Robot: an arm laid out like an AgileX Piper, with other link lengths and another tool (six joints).
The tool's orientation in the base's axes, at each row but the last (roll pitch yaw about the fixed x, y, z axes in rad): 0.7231, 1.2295, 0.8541; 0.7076, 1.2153, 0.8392; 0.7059, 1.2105, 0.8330; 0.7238, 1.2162, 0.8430; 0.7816, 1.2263, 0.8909; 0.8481, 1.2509, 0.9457; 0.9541, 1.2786, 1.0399
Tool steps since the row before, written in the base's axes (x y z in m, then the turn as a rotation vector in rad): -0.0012, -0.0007, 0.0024, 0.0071, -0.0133, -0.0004; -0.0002, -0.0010, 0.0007, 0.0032, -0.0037, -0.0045; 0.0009, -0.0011, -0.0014, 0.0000, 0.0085, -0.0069; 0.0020, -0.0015, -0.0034, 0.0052, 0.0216, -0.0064; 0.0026, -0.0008, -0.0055, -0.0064, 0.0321, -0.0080; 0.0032, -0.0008, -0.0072, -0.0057, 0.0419, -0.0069; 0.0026, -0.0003, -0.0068, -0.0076, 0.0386, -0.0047
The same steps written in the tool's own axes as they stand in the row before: -0.0027, 0.0000, -0.0006, -0.0014, -0.0140, 0.0054; -0.0010, -0.0008, -0.0001, 0.0040, -0.0051, 0.0015; 0.0012, -0.0015, 0.0004, 0.0087, 0.0066, -0.0011; 0.0033, -0.0025, 0.0009, 0.0128, 0.0185, 0.0052; 0.0055, -0.0024, 0.0011, 0.0146, 0.0298, -0.0057; 0.0072, -0.0029, 0.0016, 0.0162, 0.0395, -0.0041; 0.0068, -0.0022, 0.0014, 0.0130, 0.0370, -0.0058
